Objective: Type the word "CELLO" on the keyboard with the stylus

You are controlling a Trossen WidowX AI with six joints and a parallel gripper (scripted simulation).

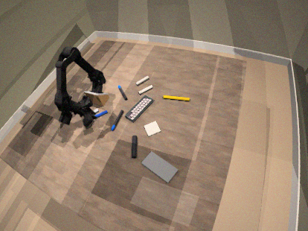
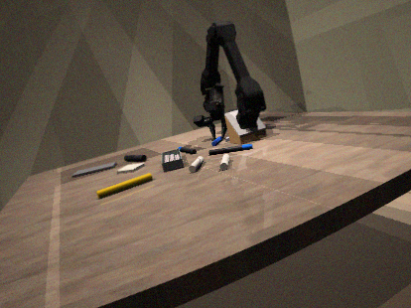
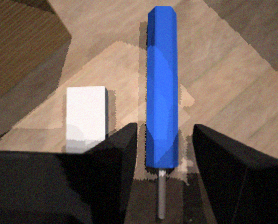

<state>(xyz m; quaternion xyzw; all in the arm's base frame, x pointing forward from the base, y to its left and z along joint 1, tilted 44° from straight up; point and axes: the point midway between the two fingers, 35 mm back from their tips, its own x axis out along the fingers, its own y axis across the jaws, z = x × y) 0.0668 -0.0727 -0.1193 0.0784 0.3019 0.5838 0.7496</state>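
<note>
Now: the stylus right at my gripper tip. The rest, counted from my gripper tip: dark cylinder 32 cm ahead, 5 cm to the right; yellow marker 37 cm ahead, 33 cm to the left; white card 35 cm ahead, 8 cm to the left, 1 cm below.
</note>
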